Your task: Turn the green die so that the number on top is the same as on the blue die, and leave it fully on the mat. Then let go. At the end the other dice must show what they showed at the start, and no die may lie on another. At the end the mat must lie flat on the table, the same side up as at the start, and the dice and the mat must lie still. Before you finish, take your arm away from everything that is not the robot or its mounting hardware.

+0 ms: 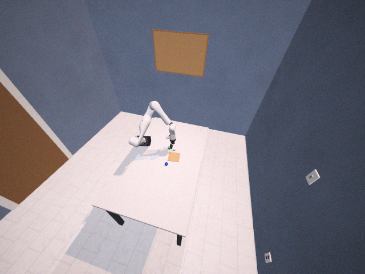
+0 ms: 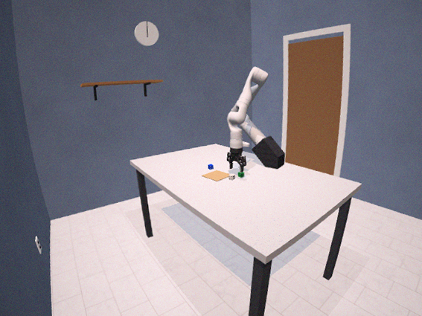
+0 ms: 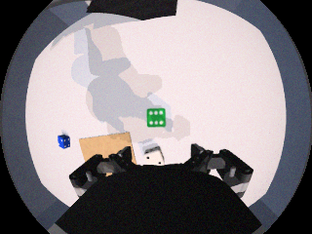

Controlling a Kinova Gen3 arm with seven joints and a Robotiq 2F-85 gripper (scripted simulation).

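The white die is 20 mm ahead of my hand, 20 mm to the right of it and 50 mm below it. Also, from my hand: green die (50 mm behind, 50 mm below); then blue die (30 mm behind, 260 mm to the right, 50 mm below); then tan mat (40 mm ahead, 130 mm to the right, 60 mm below).
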